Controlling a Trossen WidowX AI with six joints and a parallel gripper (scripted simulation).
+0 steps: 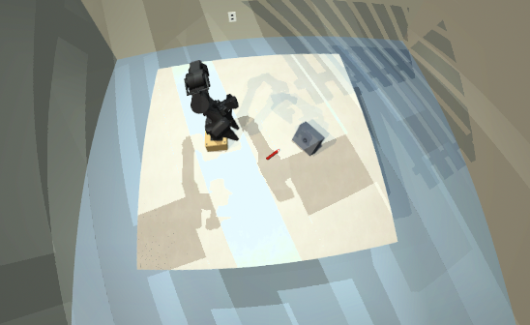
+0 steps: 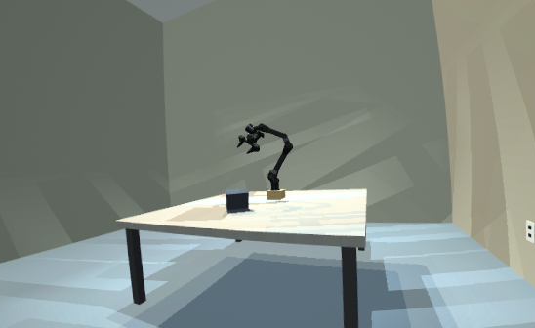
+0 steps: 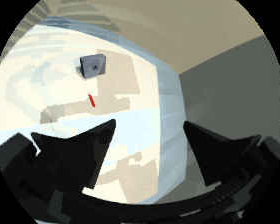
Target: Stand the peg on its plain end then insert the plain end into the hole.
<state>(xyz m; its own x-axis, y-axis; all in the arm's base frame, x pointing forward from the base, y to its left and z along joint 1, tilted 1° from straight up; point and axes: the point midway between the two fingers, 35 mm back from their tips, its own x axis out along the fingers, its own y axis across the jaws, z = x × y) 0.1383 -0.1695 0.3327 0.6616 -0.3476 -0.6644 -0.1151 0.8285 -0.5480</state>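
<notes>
The red peg is 140 mm ahead of my gripper tip, 120 mm to the left of it and 370 mm below it. The rest, counted from my gripper tip: grey sloped panel 310 mm ahead, 170 mm to the left, 310 mm below.
</notes>
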